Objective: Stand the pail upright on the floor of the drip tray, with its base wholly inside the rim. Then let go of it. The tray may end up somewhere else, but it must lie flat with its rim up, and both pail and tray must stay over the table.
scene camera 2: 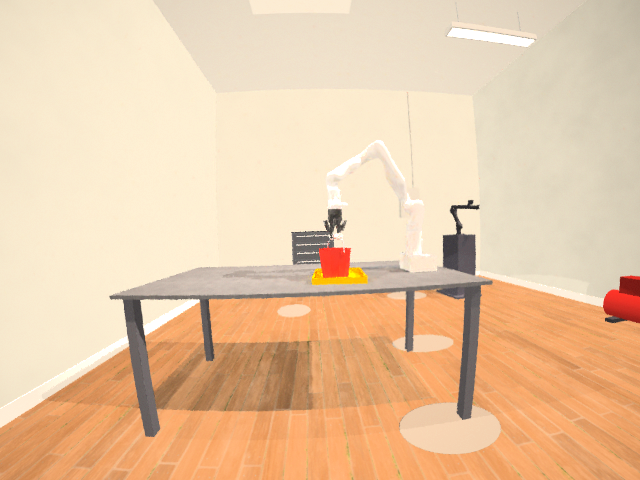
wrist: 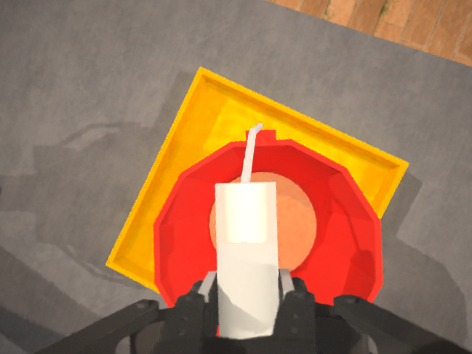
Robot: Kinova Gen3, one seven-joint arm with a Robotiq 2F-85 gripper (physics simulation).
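Seen in the pictures: gripper, fingertip midpoint: (scene camera 2: 335, 239) (wrist: 249, 286); arm's base, origin of the base link: (scene camera 2: 412, 253).
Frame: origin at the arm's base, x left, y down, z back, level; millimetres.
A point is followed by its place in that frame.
The red pail (scene camera 2: 334, 262) @[z -539, x 161, y 1 mm] (wrist: 187, 250) @[z -452, x 58, y -1 mm] is upright over the yellow drip tray (scene camera 2: 339, 281) @[z -532, x 223, y 83 mm] (wrist: 225, 117) @[z -444, x 205, y 91 mm]. In the scene view its lower end is behind the tray's front rim. Whether its base touches the tray floor cannot be told. In the wrist view its wide mouth hides the tray's lower right part, and the base's full place inside the rim is hidden. The tray lies flat, rim up, on the table. My gripper (scene camera 2: 335, 232) @[z -511, x 80, y -110 mm] (wrist: 249, 286) @[z -511, x 80, y -110 mm] is shut on the white grip (wrist: 247, 255) @[z -505, x 105, y -142 mm] of the pail's raised handle, above the pail's mouth.
The grey table (scene camera 2: 248, 287) @[z -957, x 175, y 95 mm] (wrist: 100, 60) @[z -267, x 241, y 95 mm] bears the tray near its front edge in the scene view. The arm's white base (scene camera 2: 418, 262) @[z -26, x 97, y 41 mm] stands at the table's back right. A dark drawer cabinet (scene camera 2: 305, 248) stands behind the table.
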